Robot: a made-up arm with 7 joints.
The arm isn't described. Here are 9 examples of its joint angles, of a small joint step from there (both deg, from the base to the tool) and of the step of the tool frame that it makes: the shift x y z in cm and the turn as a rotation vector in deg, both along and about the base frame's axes.
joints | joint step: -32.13 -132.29 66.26 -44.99 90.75 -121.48 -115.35 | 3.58 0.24 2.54 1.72 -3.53 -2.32 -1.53
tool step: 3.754 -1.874 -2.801 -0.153 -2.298 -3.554
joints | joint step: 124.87 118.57 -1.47 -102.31 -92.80 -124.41 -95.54 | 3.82 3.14 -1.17 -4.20 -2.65 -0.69 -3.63
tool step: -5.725 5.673 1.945 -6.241 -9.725 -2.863
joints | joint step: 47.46 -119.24 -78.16 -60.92 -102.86 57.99 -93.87 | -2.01 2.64 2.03 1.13 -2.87 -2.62 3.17
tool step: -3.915 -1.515 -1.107 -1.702 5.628 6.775
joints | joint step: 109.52 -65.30 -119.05 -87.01 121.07 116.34 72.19 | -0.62 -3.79 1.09 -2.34 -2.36 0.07 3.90
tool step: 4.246 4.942 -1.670 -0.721 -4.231 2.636
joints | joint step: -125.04 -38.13 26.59 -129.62 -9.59 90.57 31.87 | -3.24 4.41 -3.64 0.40 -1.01 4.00 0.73
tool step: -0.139 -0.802 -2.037 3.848 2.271 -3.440
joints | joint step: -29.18 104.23 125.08 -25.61 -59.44 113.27 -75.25 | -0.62 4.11 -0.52 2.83 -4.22 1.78 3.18
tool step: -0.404 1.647 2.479 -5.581 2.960 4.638
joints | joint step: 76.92 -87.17 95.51 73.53 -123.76 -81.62 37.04 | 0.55 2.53 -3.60 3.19 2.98 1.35 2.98
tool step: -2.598 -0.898 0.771 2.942 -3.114 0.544
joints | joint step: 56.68 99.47 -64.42 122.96 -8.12 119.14 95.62 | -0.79 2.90 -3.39 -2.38 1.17 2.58 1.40
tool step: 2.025 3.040 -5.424 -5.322 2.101 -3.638
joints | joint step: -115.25 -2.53 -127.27 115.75 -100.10 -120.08 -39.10 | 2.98 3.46 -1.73 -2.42 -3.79 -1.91 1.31
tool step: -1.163 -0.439 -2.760 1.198 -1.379 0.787
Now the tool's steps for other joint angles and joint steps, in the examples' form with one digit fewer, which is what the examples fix.
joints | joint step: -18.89 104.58 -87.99 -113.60 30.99 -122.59 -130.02 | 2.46 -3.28 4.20 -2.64 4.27 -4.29 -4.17
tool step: 4.05 -2.66 -0.89 -0.63 4.70 -2.50
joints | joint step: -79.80 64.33 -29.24 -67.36 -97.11 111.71 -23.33 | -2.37 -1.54 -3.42 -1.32 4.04 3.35 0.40
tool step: 3.04 0.13 3.69 0.75 8.14 -0.33
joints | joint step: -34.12 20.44 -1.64 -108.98 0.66 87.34 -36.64 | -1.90 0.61 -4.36 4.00 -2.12 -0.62 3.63
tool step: -0.52 0.17 -2.48 -7.10 2.86 1.54
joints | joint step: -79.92 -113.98 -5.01 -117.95 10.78 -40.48 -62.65 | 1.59 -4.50 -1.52 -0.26 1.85 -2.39 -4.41
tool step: 1.55 5.45 -4.76 -5.77 -0.87 -5.63
